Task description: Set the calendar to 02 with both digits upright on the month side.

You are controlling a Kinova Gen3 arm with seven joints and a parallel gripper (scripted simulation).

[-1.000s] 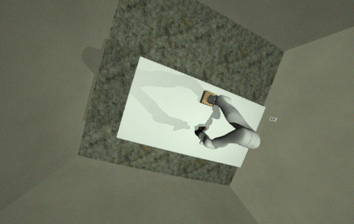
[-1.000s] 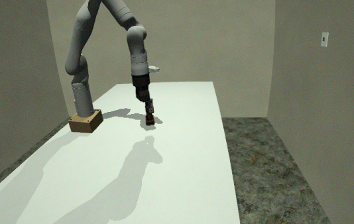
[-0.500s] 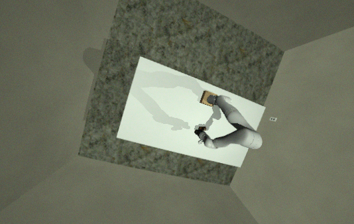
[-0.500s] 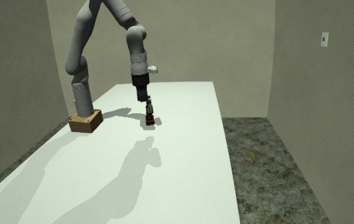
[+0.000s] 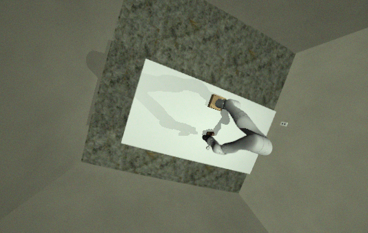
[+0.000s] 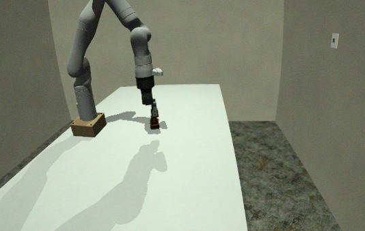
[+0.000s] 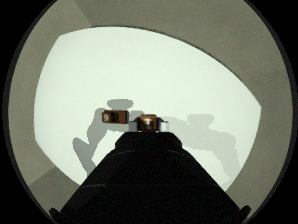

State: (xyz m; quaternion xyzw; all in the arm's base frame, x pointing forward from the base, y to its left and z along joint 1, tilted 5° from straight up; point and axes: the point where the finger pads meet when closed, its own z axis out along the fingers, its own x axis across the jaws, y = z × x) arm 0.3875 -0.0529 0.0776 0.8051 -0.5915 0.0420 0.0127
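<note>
The brown tray is 4 cm behind my hand, 11 cm to the left of it and 12 cm below it. Also, from my hand: brown calendar cube (1 cm below).
</note>
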